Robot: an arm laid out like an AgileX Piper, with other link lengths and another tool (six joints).
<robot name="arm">
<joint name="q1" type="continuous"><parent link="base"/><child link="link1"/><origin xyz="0.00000 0.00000 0.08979" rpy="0.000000 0.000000 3.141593"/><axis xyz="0 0 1"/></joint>
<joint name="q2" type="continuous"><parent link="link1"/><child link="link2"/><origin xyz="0.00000 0.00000 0.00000" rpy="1.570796 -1.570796 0.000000"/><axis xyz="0 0 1"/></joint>
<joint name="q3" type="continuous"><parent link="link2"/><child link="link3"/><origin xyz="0.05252 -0.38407 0.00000" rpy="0.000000 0.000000 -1.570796"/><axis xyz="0 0 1"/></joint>
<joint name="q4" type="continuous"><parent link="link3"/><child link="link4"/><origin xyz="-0.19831 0.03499 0.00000" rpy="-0.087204 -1.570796 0.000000"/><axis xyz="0 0 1"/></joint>
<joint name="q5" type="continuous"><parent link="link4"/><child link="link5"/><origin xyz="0.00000 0.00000 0.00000" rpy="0.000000 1.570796 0.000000"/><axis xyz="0 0 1"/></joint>
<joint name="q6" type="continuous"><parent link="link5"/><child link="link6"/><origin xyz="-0.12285 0.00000 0.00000" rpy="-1.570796 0.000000 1.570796"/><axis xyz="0 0 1"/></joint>
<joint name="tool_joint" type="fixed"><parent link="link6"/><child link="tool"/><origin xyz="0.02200 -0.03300 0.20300" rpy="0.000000 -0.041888 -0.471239"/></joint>
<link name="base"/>
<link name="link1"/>
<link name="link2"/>
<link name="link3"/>
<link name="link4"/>
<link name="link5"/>
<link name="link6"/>
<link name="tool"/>
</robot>
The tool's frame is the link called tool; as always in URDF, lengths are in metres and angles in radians. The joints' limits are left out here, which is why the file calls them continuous.
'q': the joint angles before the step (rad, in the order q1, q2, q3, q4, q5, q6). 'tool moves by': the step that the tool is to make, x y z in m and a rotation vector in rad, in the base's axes. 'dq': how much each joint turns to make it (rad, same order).
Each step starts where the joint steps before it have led.
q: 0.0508, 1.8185, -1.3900, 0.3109, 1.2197, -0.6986
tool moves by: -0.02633, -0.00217, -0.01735, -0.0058, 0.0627, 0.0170
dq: 0.0000, 0.0001, 0.0891, -0.0005, -0.0206, -0.0236
